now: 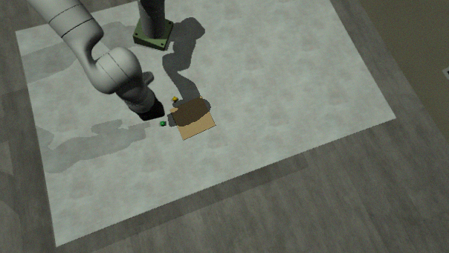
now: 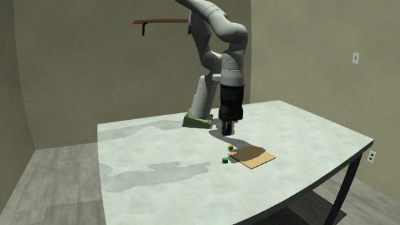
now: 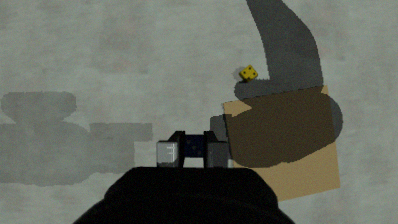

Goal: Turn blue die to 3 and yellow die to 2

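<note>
Now: hand 12 cm above the tan mat, 11 cm to the right of it and 5 cm short of it. Round my hand: yellow die 12 cm below, 8 cm to the left, 5 cm behind; then blue die 1 cm below; then green die 12 cm below, 1 cm to the right, 1 cm ahead.
</note>
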